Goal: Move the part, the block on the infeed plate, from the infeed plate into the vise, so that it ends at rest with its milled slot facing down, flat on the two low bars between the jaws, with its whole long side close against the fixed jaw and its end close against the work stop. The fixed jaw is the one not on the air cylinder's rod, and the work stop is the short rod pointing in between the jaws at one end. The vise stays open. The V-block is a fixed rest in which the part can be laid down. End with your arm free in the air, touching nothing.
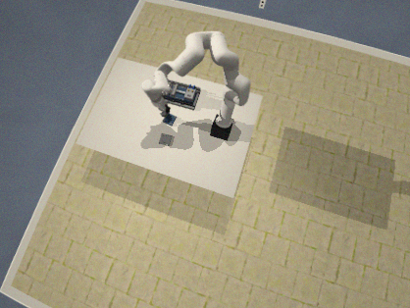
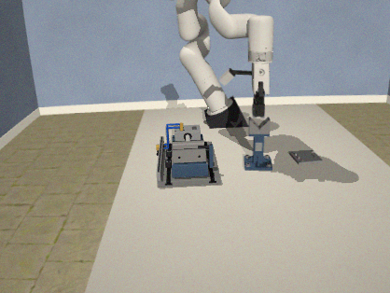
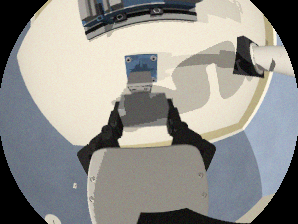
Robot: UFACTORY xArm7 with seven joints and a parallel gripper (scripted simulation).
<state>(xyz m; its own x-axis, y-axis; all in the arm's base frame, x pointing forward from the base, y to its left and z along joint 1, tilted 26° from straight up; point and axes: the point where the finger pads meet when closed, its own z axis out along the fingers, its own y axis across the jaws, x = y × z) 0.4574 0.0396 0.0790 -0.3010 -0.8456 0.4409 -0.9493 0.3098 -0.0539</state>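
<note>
My hand is 2 cm above the part. Also, from my hand: V-block post (14 cm below, 1 cm ahead); then air cylinder (21 cm to the right, 15 cm behind, 12 cm below); then infeed plate (19 cm below, 18 cm to the left, 1 cm ahead).
</note>
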